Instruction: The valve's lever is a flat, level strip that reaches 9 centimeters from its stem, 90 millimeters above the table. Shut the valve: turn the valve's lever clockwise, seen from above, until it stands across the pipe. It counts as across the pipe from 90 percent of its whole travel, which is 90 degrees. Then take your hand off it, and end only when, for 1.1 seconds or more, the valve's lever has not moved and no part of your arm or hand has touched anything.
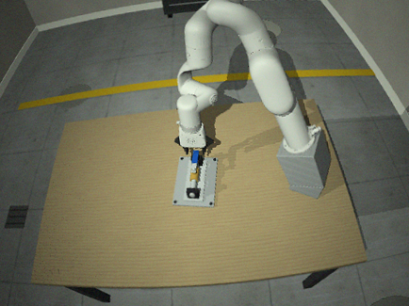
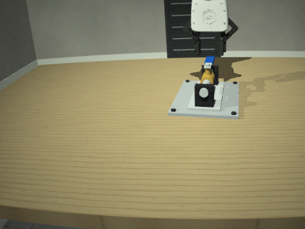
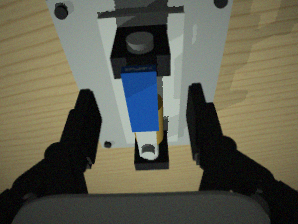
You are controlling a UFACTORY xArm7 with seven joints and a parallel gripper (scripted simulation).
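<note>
The blue lever is 4 cm to the left of my hand, 3 cm below it and 1 cm ahead of it.
</note>
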